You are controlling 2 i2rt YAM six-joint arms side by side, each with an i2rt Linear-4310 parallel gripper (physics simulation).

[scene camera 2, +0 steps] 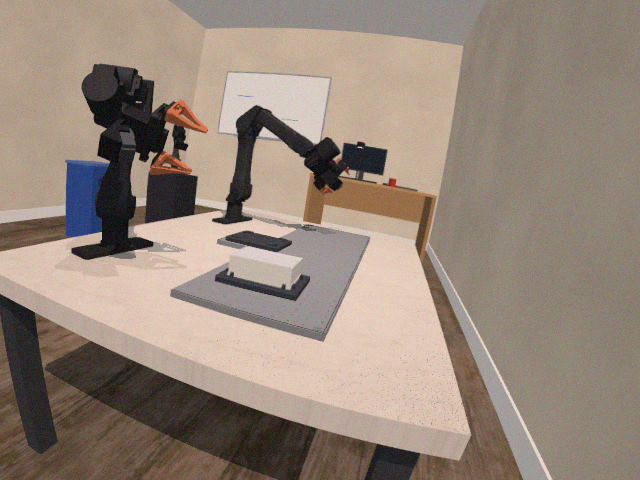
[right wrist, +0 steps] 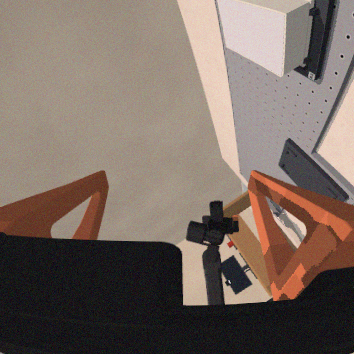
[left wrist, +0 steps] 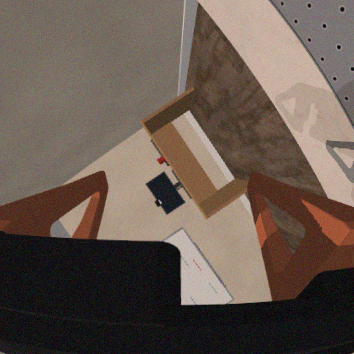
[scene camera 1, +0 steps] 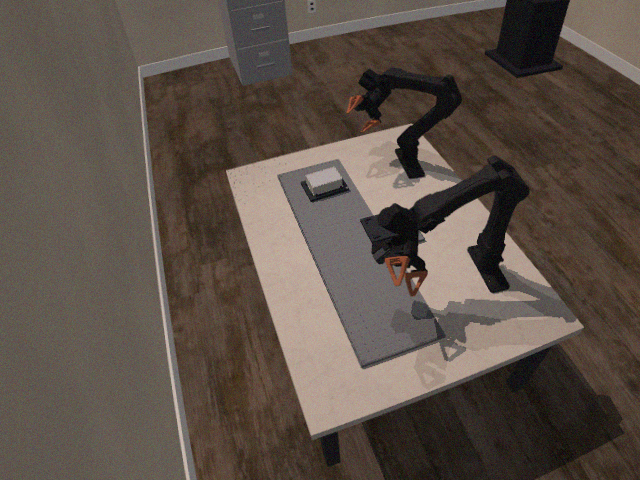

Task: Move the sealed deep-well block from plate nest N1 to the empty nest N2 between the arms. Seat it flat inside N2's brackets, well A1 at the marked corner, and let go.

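Places are measured from the left arm's base along level axes (x ahead, y left, z up), in centimetres.
Pixels of known places: left gripper, fingertip midpoint: (right wrist: 222,216) (left wrist: 177,178) (scene camera 1: 405,291); right gripper, fingertip midpoint: (scene camera 2: 198,152) (right wrist: 177,178) (scene camera 1: 354,122); left arm's base, origin of the base link: (scene camera 2: 233,220) (scene camera 1: 487,268); right arm's base, origin of the base link: (scene camera 2: 114,249) (scene camera 1: 409,163).
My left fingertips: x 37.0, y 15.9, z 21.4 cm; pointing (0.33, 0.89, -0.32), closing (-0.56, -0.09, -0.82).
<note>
Ahead of a thing's pixels: the offset from my left fingertips to its top centre. Level surfaces: height alone.
The white sealed block @(dy -69.9, dx +8.4, dz -14.7 cm) (scene camera 1: 324,180) (scene camera 2: 265,266) (right wrist: 255,37) sits upright in the dark nest N1 @(dy -69.9, dx +8.4, dz -17.9 cm) (scene camera 1: 329,195) (scene camera 2: 248,285) (right wrist: 320,45); a small pale label shows at the nest's corner in the right wrist view. The dark, flat nest N2 @(dy -42.4, dx -9.0, dz -18.3 cm) (scene camera 1: 370,225) (scene camera 2: 258,240) (right wrist: 310,170) is empty, partly hidden by the left arm in scene camera 1. My right gripper (scene camera 1: 356,120) (scene camera 2: 199,150) (right wrist: 177,178) is open and empty, high to one side of N1. My left gripper (scene camera 1: 405,289) (scene camera 2: 337,181) (left wrist: 177,178) is open and empty, high above the board's far end from N1.
A grey perforated board @(dz -20.1 cm) (scene camera 1: 325,258) (scene camera 2: 336,268) (left wrist: 325,37) (right wrist: 255,105) lies on the pale table @(dz -21.4 cm) (scene camera 1: 279,289) (scene camera 2: 382,330) under N1 and part of N2. The left arm reaches over beside N2. A wall stands beyond the table's long edge.
</note>
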